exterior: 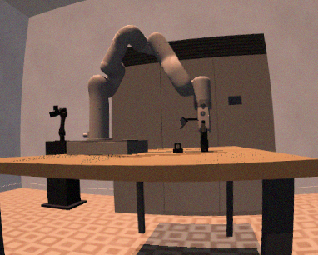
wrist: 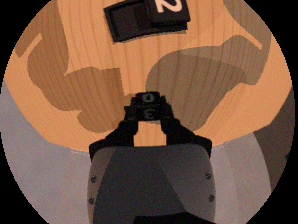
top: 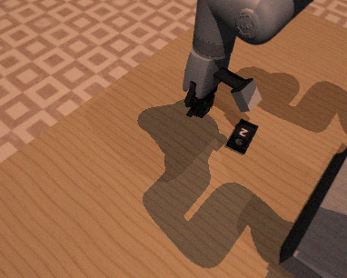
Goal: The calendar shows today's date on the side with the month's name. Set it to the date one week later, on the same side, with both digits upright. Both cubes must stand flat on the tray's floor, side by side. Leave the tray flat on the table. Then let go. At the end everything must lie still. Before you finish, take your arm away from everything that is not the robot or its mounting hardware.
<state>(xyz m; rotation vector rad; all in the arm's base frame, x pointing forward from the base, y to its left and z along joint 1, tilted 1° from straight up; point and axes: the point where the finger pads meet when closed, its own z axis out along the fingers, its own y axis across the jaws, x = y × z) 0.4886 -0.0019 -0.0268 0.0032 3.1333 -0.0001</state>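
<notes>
The black cube is 2 cm below my hand. The rest, counted from my hand: black digit cube 12 cm behind, 2 cm to the left, 1 cm below.
</notes>
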